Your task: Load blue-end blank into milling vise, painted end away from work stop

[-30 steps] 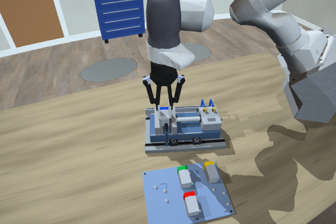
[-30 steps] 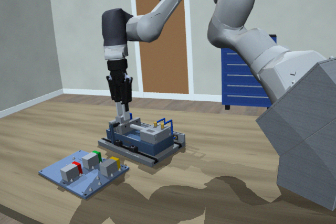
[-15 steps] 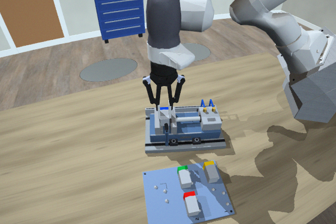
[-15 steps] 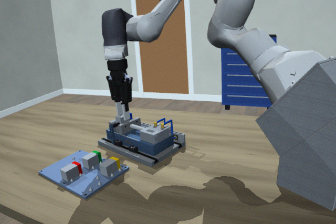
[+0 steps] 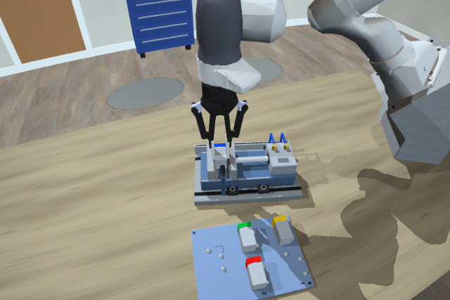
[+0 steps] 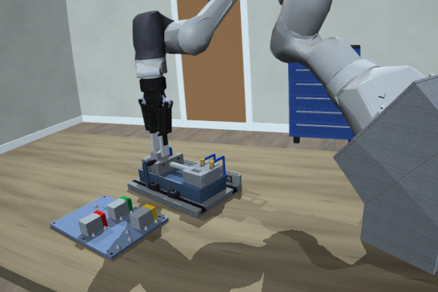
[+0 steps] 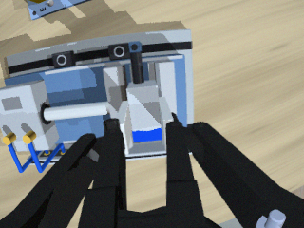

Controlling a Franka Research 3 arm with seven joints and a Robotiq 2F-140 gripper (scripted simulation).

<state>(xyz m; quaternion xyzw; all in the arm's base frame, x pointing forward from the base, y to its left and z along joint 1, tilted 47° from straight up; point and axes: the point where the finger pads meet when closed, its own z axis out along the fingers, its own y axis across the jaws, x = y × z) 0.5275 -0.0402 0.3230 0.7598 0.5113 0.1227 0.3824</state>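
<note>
The blue-ended blank is 40 mm below my hand. Round my hand: hosed jaw block 140 mm behind, 90 mm to the left, 60 mm below; then fixed jaw 60 mm below, 20 mm ahead, 10 mm to the right; then work stop rod 40 mm to the left, 40 mm below, 20 mm ahead.
</note>
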